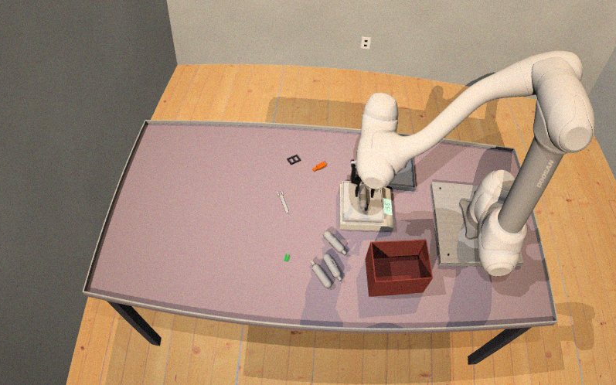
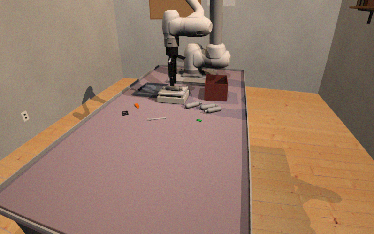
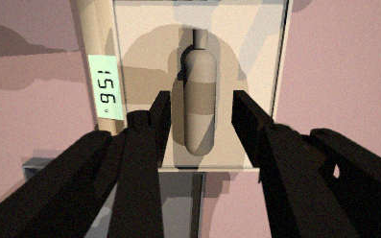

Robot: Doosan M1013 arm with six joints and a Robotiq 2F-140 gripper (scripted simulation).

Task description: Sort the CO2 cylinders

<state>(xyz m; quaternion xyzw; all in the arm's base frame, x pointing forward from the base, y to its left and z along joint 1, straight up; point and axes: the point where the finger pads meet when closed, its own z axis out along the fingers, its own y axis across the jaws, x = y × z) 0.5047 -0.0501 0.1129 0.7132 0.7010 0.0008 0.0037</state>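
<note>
The scale plate lies 80 mm below my hand. From my hand the other things lie so: grey tray: 200 mm to the right, 130 mm below, 120 mm behind; then orange piece: 200 mm to the right, 160 mm ahead, 130 mm below; then beige scale: 100 mm below, 10 mm behind.
</note>
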